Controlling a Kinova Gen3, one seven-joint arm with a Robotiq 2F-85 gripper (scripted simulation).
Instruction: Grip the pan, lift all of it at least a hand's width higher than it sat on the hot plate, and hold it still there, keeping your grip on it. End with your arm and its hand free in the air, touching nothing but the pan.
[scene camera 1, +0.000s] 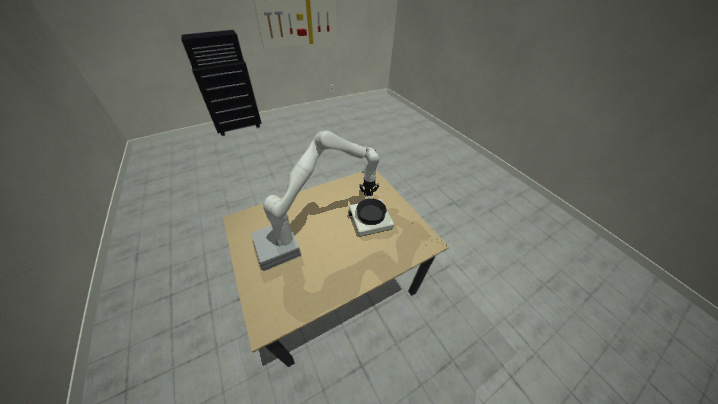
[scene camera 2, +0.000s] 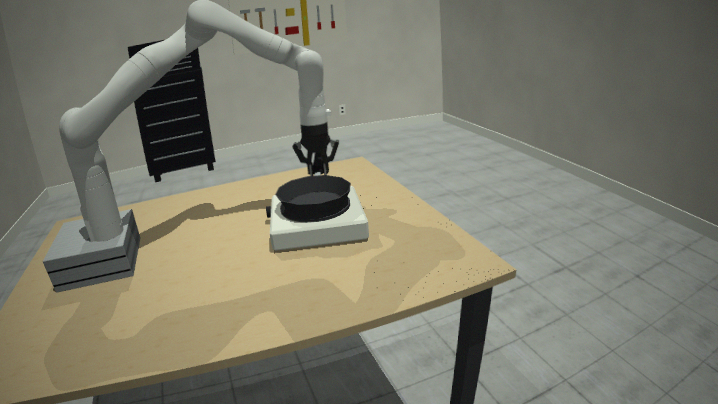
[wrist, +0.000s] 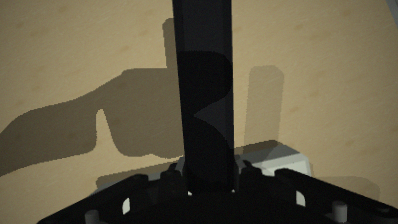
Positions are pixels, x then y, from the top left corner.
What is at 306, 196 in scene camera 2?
A black pan.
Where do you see the gripper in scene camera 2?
At 318, 175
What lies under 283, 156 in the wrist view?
A white hot plate.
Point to the gripper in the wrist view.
209, 167
